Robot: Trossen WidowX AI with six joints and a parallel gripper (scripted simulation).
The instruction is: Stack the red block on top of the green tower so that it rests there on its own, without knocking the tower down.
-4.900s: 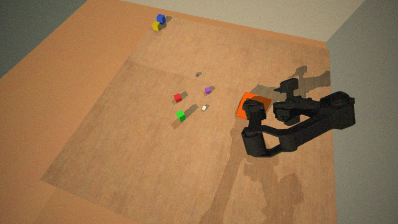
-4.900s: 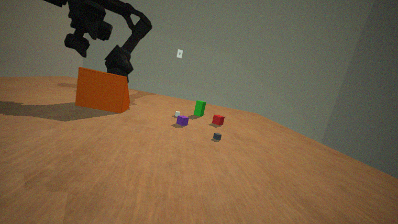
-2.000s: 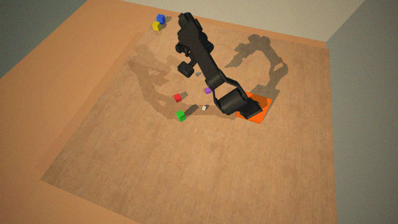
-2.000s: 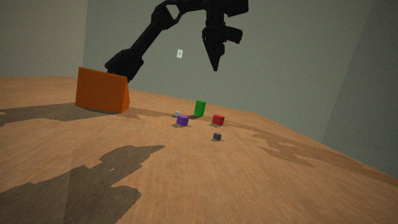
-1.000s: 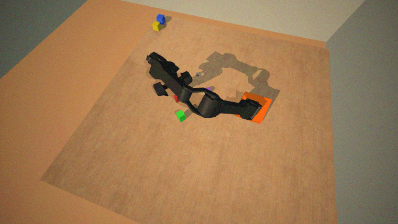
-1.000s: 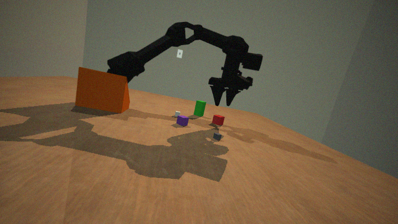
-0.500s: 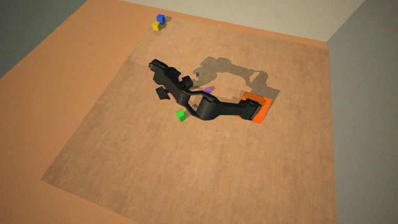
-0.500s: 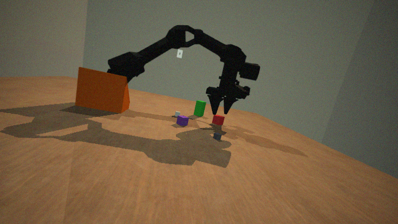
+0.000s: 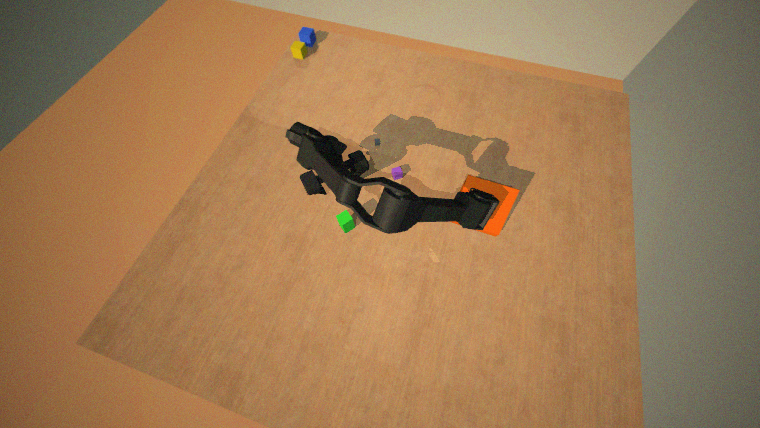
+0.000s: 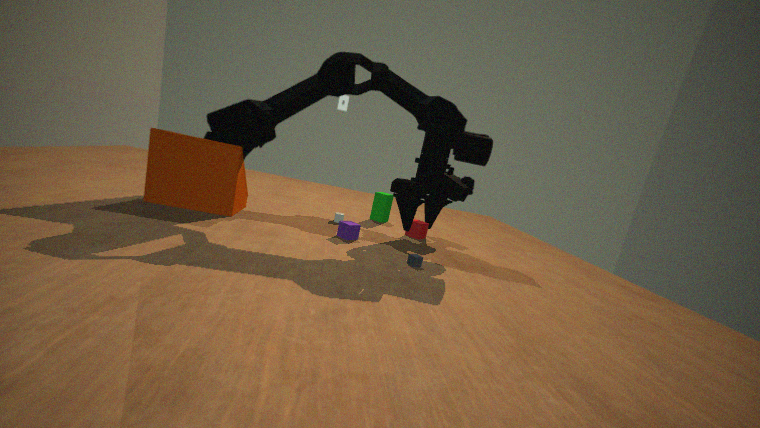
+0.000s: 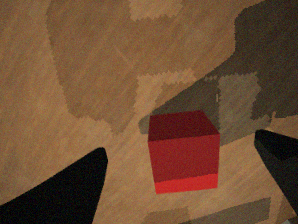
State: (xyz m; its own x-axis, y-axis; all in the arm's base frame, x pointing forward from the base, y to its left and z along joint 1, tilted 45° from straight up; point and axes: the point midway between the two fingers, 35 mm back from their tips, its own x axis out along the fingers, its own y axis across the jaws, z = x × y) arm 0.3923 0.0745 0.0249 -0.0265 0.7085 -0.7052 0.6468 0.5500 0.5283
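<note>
My gripper tip is now right at the red block. Also, from my gripper tip: purple cube: 150 mm behind, 110 mm to the right; then small dark cube: 210 mm to the right, 40 mm behind, 10 mm below; then small white cube: 170 mm behind, 10 mm below.
</note>
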